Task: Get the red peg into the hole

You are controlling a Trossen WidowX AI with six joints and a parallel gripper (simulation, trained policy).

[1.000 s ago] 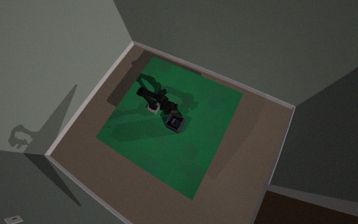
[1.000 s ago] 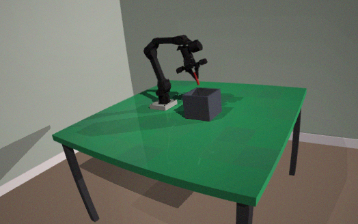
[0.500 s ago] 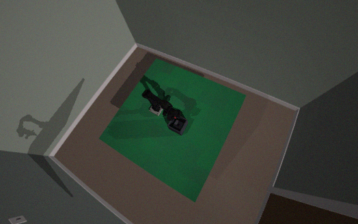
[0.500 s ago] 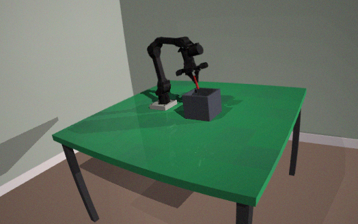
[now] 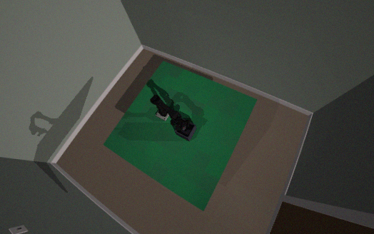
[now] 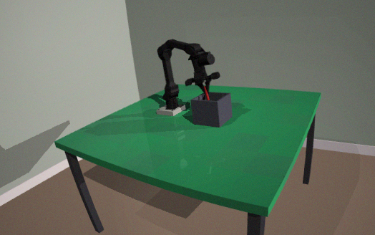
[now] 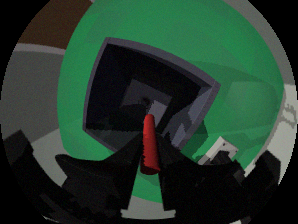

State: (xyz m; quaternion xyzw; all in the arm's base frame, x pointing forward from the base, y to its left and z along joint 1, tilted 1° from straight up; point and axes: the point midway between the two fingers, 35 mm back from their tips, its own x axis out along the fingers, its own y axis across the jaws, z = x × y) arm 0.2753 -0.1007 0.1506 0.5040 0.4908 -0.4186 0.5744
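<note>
Right now the red peg is 10 mm above my gripper tip. From my gripper tip the other things lie so: grey plate (100 mm below, 30 mm ahead, 20 mm to the right).
</note>
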